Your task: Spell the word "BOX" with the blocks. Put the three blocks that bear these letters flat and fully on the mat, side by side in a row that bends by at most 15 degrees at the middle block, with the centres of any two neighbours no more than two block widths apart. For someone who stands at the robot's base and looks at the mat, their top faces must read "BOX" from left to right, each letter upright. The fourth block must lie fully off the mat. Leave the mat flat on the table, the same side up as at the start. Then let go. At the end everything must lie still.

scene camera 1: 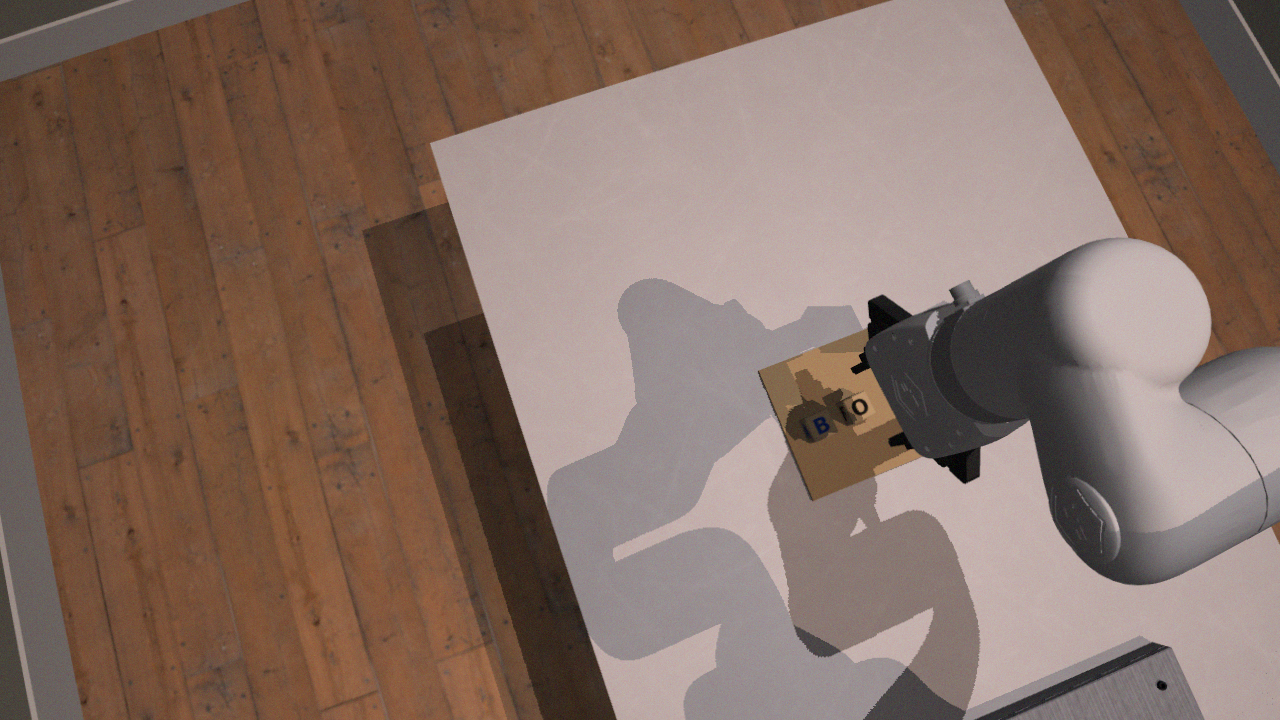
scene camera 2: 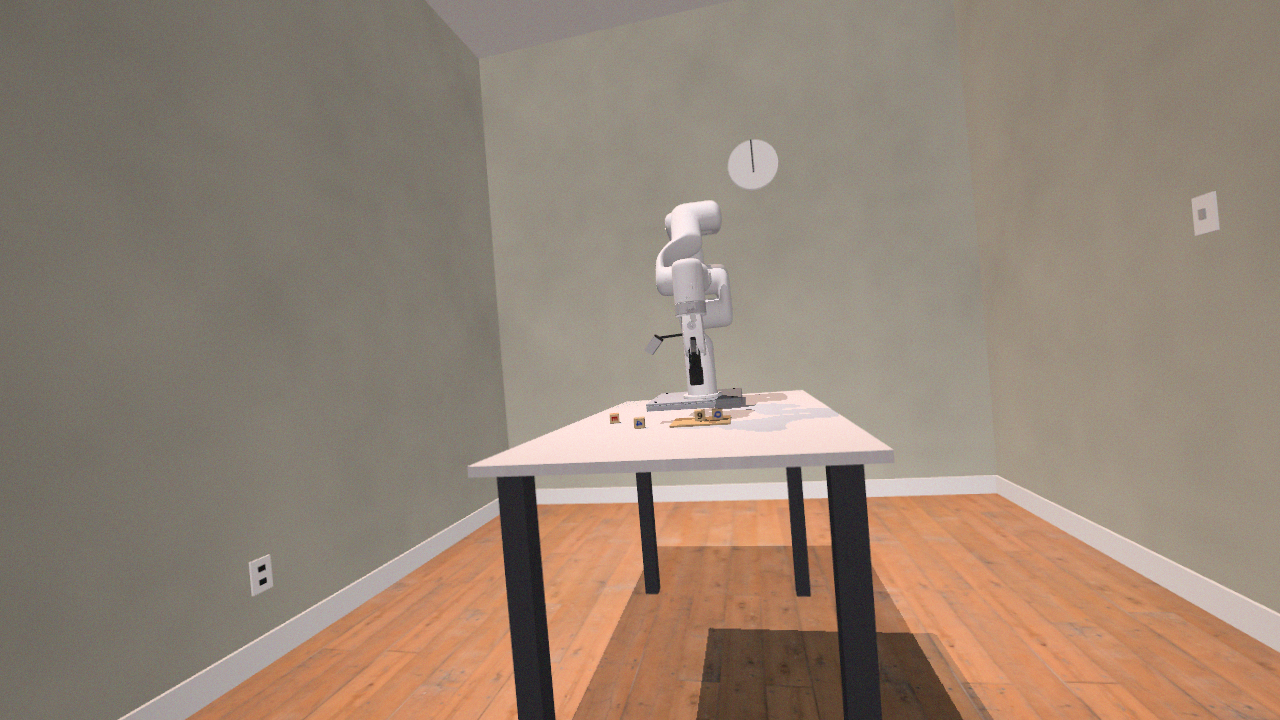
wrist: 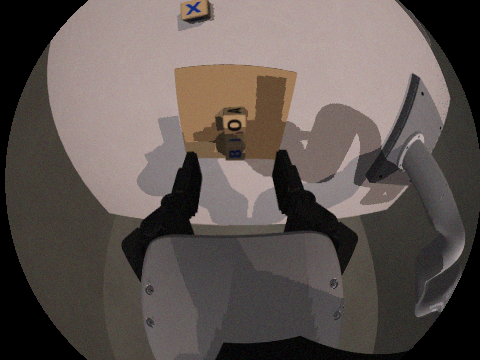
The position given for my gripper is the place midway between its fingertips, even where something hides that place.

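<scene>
There is a tan mat (scene camera 1: 800,386), and the wrist view gives me the same tan mat (wrist: 203,92). As for my own gripper (scene camera 1: 884,400), I find the gripper (scene camera 2: 697,384) in a further view, and the wrist view has my gripper (wrist: 236,163) too.
</scene>
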